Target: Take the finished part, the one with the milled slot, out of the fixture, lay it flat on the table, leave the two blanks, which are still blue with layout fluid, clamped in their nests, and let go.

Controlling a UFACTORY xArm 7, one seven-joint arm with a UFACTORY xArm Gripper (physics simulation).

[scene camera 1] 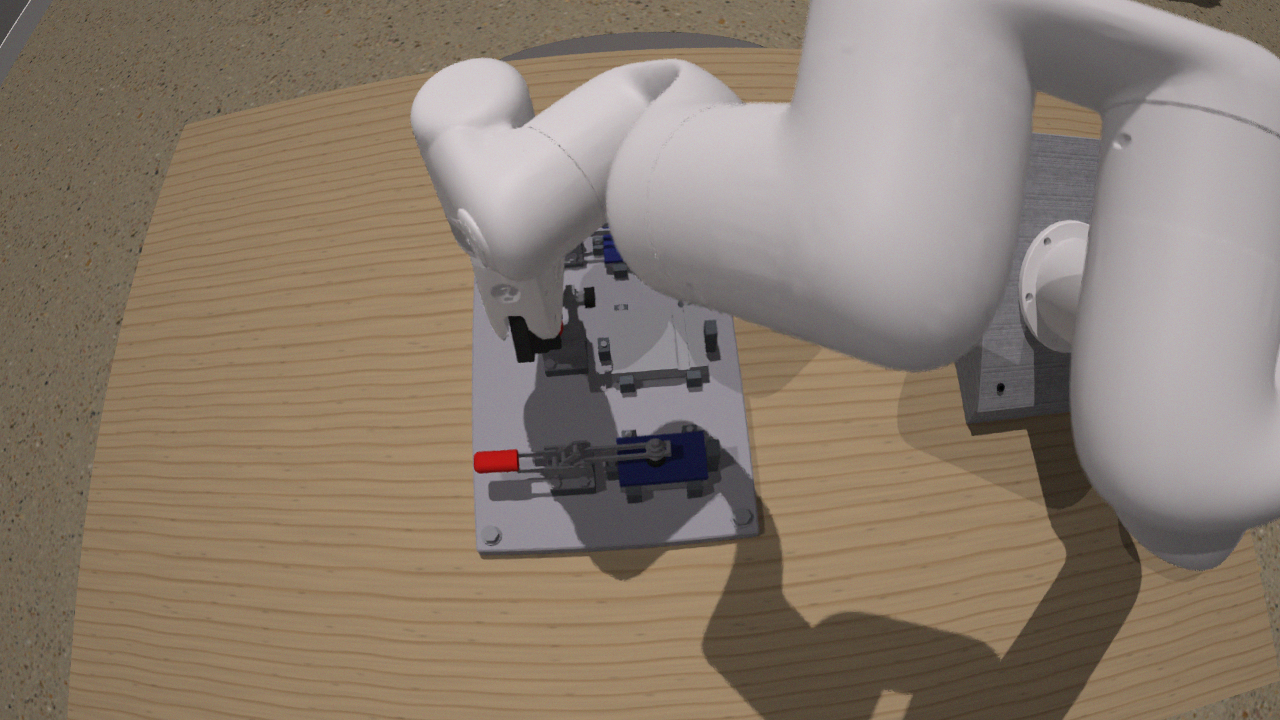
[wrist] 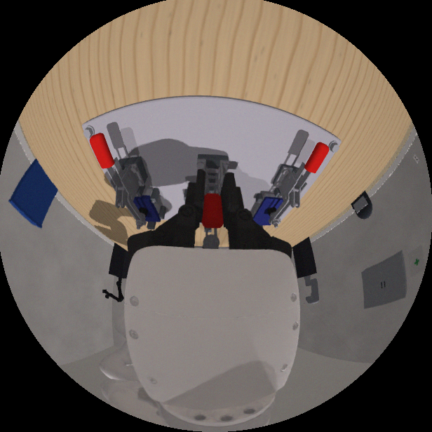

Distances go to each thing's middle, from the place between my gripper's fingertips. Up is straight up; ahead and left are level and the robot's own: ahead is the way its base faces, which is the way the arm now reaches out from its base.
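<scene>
My hand is 10 mm below the toggle clamp handle (wrist: 212, 217) and 10 mm past it, and going by their middles, the handle is the nearest to my hand of the things named here. The finished part (scene camera 1: 658, 342) is 30 mm below my hand, 90 mm behind it and 10 mm to the left of it. As for the fixture plate (scene camera 1: 515, 405), it is 50 mm below my hand and 50 mm behind it.
</scene>
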